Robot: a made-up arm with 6 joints.
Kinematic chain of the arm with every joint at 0, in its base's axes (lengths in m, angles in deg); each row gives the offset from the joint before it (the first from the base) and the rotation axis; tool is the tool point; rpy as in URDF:
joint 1: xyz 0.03 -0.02 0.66 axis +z
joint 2: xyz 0 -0.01 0.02 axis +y
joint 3: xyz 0.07 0 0.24 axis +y
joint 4: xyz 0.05 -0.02 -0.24 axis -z
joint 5: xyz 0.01 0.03 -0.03 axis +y
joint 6: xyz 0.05 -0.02 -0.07 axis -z
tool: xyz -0.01 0.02 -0.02 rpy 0 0 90
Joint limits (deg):
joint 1: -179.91..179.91
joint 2: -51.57..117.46
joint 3: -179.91..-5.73
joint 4: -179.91..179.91
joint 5: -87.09..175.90
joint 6: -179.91..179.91
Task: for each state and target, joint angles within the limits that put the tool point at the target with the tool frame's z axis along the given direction. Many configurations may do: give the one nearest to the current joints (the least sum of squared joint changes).
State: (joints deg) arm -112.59 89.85 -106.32 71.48 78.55 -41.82
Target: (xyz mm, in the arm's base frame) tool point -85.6 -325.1 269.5 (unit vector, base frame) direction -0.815 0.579 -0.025
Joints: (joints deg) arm -119.20 102.60 -107.75 96.30 90.87 -40.80
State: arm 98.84 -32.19 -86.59 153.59 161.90 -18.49
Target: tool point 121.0 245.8 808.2 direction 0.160 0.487 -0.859
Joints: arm 77.59 7.86 -42.75 144.74 174.87 -26.72
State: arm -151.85 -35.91 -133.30 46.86 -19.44 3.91
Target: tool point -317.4 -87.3 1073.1 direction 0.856 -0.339 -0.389
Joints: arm -150.32 -3.47 -91.96 65.15 -52.38 2.01
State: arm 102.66 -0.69 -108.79 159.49 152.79 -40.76
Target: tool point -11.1 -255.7 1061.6 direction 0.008 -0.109 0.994
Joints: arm 72.61 -46.75 -143.09 150.03 175.38 -47.30
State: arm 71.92 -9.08 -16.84 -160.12 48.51 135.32
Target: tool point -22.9 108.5 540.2 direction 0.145 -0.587 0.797
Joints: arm 122.02 0.44 -5.86 -159.25 32.08 139.94
